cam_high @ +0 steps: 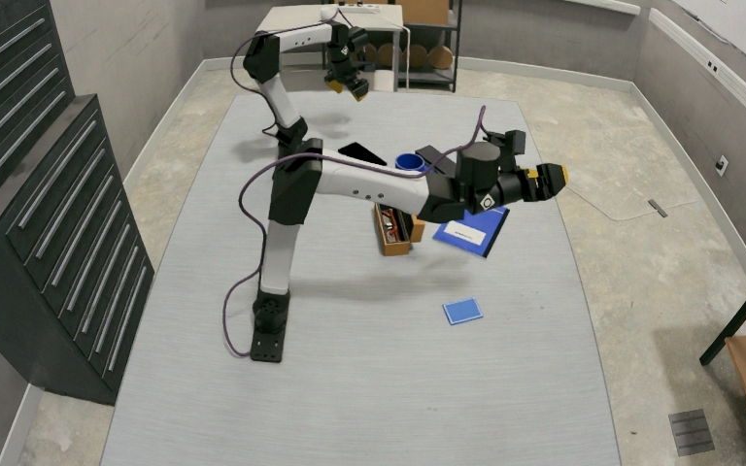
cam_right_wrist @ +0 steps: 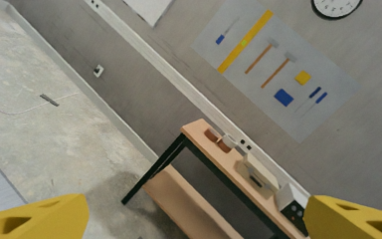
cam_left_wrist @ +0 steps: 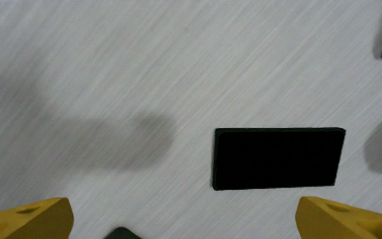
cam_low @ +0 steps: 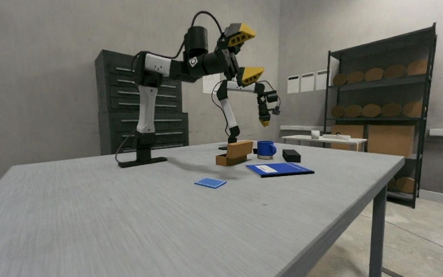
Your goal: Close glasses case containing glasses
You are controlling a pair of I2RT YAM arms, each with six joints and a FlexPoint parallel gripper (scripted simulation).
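Note:
Right now the lid is 230 mm behind my right hand, 230 mm to the left of it and 300 mm below it. From my right hand the other things lie so: blue card 140 mm behind, 40 mm to the right, 360 mm below; then black box 120 mm behind, 480 mm to the left, 340 mm below.
Right now my left hand is 440 mm to the left of the lid, 150 mm short of it and 90 mm above it. From my left hand the other things lie so: blue card 710 mm to the right, 250 mm ahead, 150 mm below; then black box 260 mm ahead, 190 mm to the right, 140 mm below.

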